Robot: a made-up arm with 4 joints.
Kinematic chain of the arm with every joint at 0, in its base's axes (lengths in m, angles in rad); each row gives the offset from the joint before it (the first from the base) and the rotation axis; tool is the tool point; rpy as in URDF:
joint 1: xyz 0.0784 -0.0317 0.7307 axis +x
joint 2: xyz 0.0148 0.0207 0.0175 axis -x
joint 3: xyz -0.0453 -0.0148 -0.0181 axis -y
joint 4: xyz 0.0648 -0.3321 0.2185 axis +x
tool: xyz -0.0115 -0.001 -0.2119 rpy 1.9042 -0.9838 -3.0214
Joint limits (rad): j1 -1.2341..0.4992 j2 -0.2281..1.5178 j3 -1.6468..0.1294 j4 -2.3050..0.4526
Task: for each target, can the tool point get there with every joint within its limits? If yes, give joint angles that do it. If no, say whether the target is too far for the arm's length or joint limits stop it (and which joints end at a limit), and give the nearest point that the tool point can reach.
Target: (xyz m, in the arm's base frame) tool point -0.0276 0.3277 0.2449
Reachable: no: joint limits stop it (at a limit: joint 1, joint 2, joint 3, joint 4) | nearest point 0.0541 0.5893 0.5873 | short by 0.439 m
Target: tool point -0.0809 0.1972 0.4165
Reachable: no: joint limits stop it (at a limit: joint 1, joint 2, joint 3, joint 4) | nearest point 0.0713 -0.1637 0.5316 | short by 0.408 m
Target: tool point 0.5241 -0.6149 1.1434
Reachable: no: too far | nearest point 0.3895 -0.4613 1.0430 | short by 0.228 m
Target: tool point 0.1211 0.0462 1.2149
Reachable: yes | joints -0.4518 1.2233 -0.5274 -0.6762
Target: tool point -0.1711 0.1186 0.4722
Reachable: no: joint limits stop it (at a limit: joint 1, joint 2, joint 3, joint 4) | nearest point 0.0713 -0.1637 0.5316 | short by 0.377 m
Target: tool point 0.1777 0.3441 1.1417
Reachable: yes | joints -0.9881 1.1811 -0.7008 -1.1772
